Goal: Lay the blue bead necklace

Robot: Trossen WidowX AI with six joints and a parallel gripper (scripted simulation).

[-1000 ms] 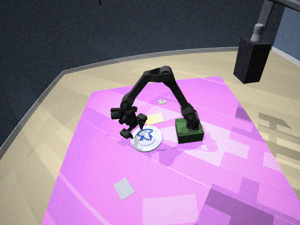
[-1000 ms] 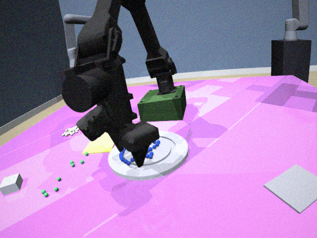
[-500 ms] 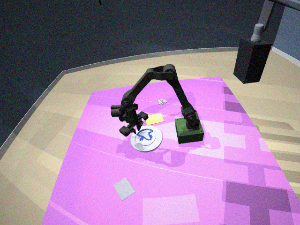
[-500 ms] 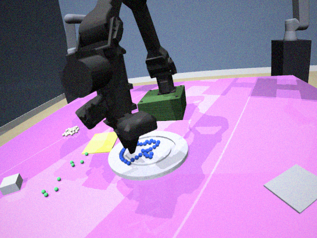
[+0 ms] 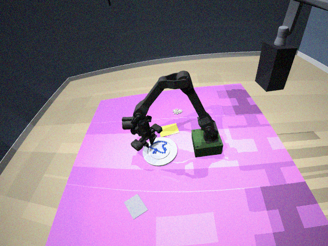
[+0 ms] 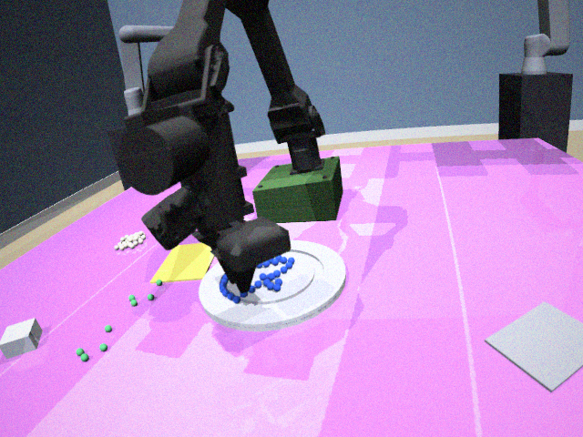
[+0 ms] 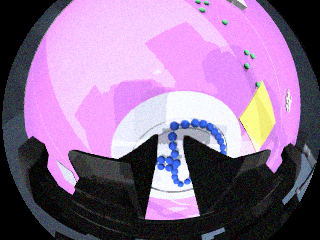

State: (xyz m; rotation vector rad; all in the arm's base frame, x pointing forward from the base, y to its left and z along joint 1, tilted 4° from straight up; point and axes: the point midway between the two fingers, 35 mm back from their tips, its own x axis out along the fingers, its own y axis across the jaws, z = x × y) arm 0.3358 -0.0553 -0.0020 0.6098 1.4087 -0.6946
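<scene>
The round white bead board lies 50 mm behind my gripper tip, 30 mm to the left of it and 20 mm below it. Round my gripper tip: yellow sheet 130 mm to the right, 120 mm behind, 30 mm below; then grey tile 330 mm to the left, 90 mm ahead, 30 mm below; then cube 300 mm to the right, 100 mm ahead, 20 mm below.
</scene>
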